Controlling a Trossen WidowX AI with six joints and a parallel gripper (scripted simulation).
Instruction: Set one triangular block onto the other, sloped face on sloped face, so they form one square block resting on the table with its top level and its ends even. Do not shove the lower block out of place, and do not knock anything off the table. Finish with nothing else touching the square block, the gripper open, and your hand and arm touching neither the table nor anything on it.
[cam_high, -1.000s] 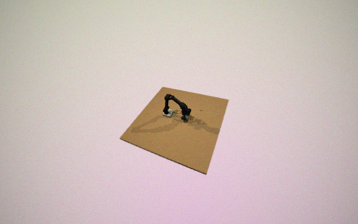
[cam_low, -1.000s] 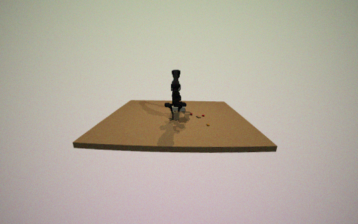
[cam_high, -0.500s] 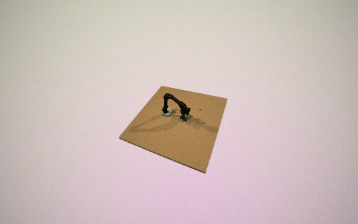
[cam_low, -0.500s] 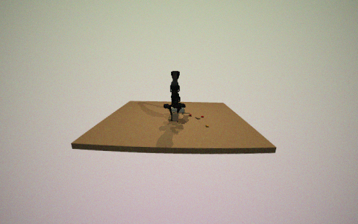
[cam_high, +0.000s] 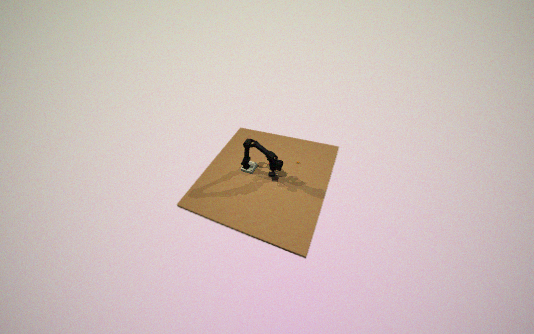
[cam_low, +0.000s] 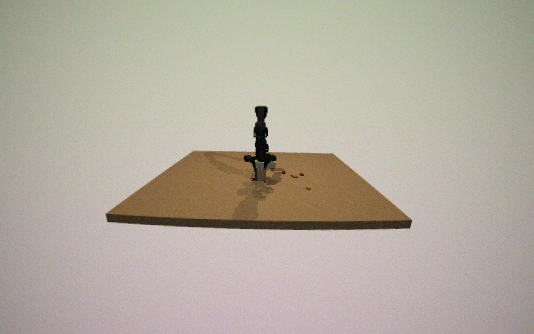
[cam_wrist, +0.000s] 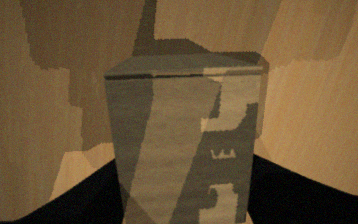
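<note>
The wooden triangular block is 10 mm above my gripper tip. The rest, counted from my gripper tip: small red cube (140 mm behind, 130 mm to the left, 30 mm below); orange piece (110 mm ahead, 300 mm to the left, 40 mm below).
</note>
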